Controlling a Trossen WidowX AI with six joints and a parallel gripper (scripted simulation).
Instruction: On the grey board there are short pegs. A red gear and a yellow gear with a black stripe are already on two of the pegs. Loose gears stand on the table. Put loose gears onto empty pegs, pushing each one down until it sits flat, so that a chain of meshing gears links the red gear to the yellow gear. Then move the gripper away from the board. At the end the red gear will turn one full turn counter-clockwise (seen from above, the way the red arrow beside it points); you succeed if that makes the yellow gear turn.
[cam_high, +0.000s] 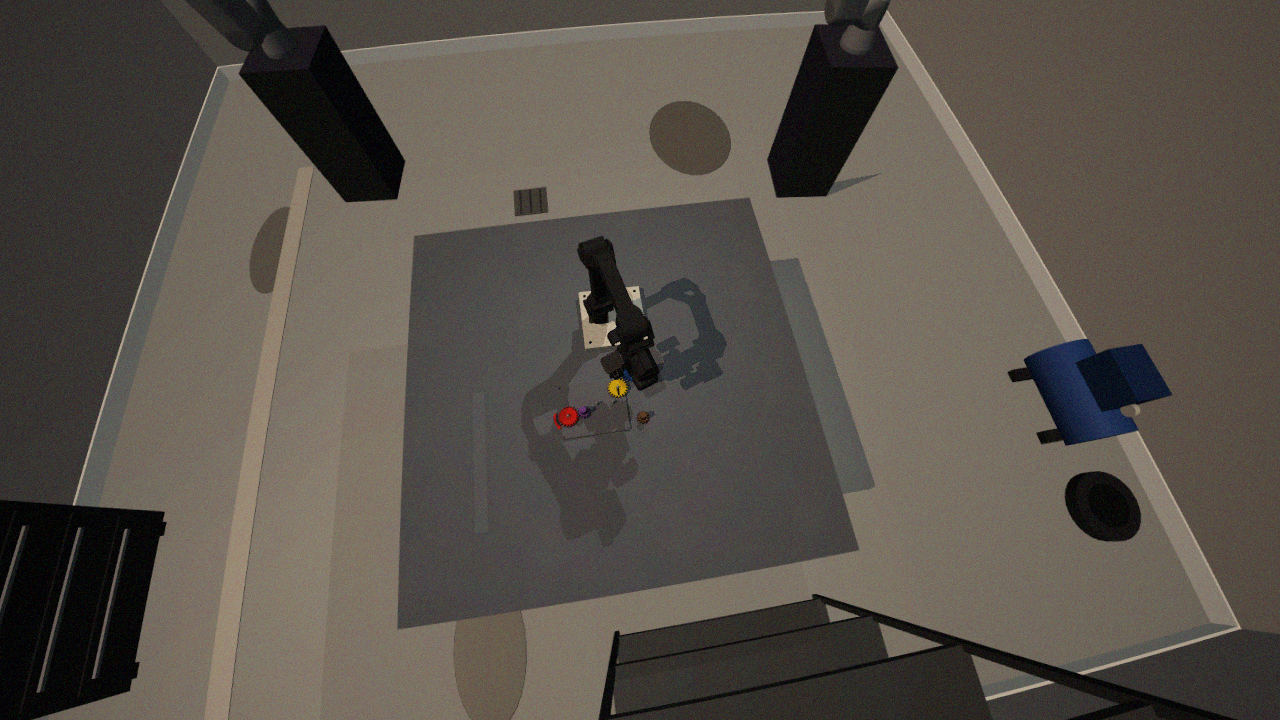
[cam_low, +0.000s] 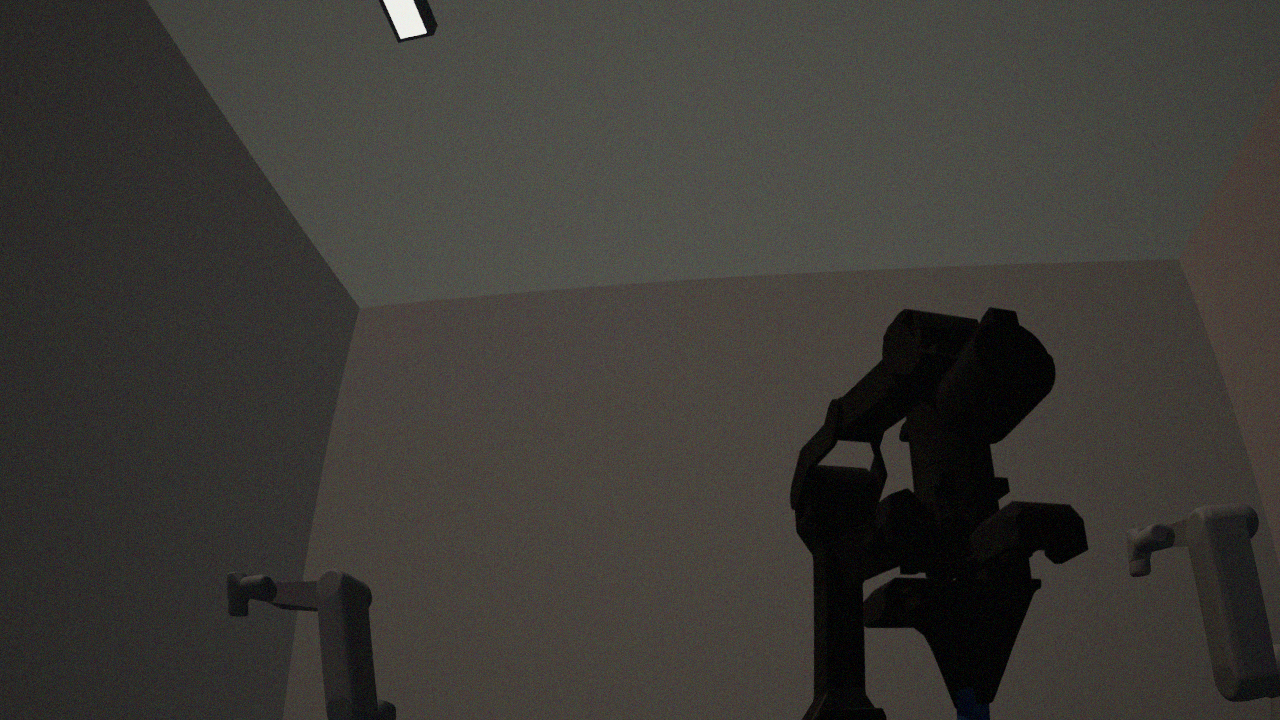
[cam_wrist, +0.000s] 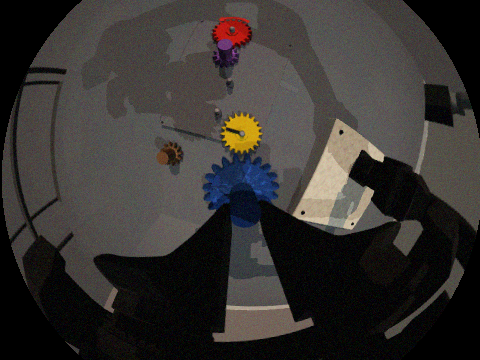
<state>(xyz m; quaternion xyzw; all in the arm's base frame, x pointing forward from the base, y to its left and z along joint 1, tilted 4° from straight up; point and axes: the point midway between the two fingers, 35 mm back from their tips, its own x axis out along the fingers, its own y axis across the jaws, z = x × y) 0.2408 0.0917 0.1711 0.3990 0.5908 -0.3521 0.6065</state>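
Right now the purple gear is 160 mm to the right of my gripper tip, 130 mm below it and 90 mm ahead of it. Round my gripper tip: brown gear: 130 mm below, 110 mm ahead, 30 mm to the left; then blue gear: 10 mm below; then yellow gear: 130 mm below, 50 mm to the right, 10 mm ahead.
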